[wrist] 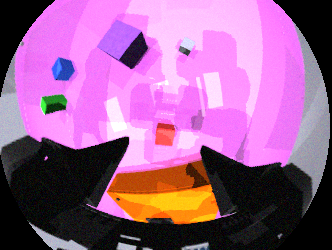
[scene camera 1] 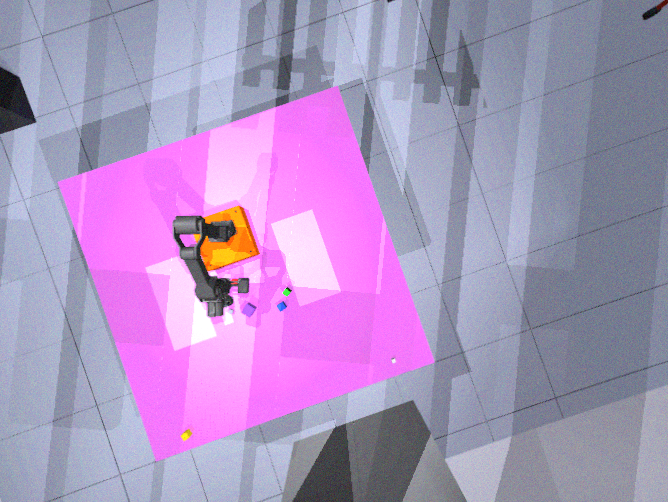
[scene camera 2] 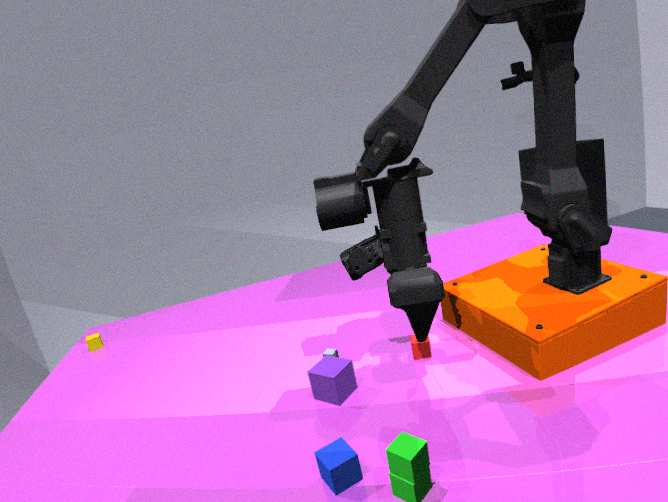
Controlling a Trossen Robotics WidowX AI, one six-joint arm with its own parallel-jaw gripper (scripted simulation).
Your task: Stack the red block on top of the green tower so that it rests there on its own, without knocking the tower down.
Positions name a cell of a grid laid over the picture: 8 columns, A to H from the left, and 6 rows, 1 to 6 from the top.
Scene:
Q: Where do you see a purple cube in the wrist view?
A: D2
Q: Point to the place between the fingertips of my gripper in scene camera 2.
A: F4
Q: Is my gripper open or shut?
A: Open.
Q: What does my gripper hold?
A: Nothing.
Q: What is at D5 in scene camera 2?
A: A purple cube.

